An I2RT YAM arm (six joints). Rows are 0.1 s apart.
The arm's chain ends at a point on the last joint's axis. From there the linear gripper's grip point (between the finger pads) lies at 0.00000 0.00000 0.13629 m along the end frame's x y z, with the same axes.
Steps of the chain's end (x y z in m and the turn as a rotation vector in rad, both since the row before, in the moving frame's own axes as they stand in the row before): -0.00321 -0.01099 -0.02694 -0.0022 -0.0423 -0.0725; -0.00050 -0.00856 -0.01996 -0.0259 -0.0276 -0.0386; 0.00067 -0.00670 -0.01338 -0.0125 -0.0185 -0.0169; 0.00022 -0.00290 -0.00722 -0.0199 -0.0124 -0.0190; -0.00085 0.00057 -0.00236 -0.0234 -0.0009 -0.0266
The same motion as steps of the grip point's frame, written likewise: -0.00896 -0.01048 -0.02706 -0.0022 -0.0423 -0.0725; -0.00419 -0.00496 -0.02006 -0.0259 -0.0276 -0.0386; -0.00184 -0.00498 -0.01341 -0.0125 -0.0185 -0.0169; -0.00144 -0.00017 -0.00726 -0.0199 -0.0124 -0.0190; -0.00093 0.00376 -0.00240 -0.0234 -0.0009 -0.0266
